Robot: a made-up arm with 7 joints.
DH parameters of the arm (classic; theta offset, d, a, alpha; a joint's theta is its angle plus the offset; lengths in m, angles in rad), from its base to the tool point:
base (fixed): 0 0 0 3.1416
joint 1: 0 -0.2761 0 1.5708
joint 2: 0 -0.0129 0 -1.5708
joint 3: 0 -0.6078 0 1.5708
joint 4: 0 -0.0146 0 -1.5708
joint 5: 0 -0.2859 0 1.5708
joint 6: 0 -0.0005 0 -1.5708
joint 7: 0 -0.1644 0 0
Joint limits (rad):
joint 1: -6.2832..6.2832
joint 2: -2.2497..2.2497
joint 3: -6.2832..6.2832
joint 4: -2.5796..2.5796
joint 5: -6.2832..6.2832
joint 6: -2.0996..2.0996
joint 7: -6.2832..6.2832
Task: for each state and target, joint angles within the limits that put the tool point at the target. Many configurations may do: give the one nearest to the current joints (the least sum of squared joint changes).
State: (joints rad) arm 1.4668 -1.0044 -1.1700 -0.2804 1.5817 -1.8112 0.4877
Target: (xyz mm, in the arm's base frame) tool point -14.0 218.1 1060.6
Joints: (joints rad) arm 1.5401 -0.0989 -1.1020 -0.2909 1.5743 -2.0996 0.4877
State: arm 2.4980 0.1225 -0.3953 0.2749 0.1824 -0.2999 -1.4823
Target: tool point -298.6 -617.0 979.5
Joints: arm 2.2018 0.4753 -0.4896 0.8075 0.1939 -0.1368 -1.4823
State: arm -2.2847 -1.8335 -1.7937 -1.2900 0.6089 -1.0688 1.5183
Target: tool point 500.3 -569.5 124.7
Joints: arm -1.7406 -1.8320 -1.8117 -1.1160 0.6417 -1.0781 1.5183
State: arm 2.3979 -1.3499 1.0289 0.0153 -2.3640 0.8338 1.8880
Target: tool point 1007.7 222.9 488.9
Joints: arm 2.9192 -1.3725 1.0270 0.0381 -2.3865 0.2510 1.8880
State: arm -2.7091 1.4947 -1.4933 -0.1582 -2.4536 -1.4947 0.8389
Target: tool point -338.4 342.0 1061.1
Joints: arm -2.3813 0.4252 -1.4189 -0.3922 -2.4941 -1.6279 0.8389
